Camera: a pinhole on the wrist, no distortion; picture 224 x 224 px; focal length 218.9 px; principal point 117.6 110.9 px. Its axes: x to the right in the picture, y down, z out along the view. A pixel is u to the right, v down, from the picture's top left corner.
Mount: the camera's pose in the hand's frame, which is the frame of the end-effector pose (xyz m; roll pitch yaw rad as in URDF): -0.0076 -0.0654 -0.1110 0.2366 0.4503 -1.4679
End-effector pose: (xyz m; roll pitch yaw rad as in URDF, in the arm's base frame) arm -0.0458 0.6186 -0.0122 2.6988 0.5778 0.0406
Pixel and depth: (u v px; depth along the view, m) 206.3 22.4 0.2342
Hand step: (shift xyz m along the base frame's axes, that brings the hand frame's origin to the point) -0.1980 0.2080 -0.0419
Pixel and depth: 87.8 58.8 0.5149
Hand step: -0.4202 0.0447 -0.2172
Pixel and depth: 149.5 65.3 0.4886
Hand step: -0.3811 0.1845 -0.2188
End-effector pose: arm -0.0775 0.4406 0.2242 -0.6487 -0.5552 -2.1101
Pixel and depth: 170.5 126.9 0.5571
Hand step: 0.0407 0.3570 0.4118
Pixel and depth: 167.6 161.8 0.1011
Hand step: -0.0877 0.0893 0.0477
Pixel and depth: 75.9 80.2 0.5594
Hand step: 0.2734 0.3158 0.2833
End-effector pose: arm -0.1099 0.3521 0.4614 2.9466 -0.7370 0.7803
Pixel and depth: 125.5 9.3 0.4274
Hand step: -0.1790 0.1357 -0.3834
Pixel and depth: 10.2 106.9 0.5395
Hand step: 0.1702 0.1336 -0.4512
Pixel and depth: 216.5 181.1 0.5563
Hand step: -0.0932 0.5678 -0.2414
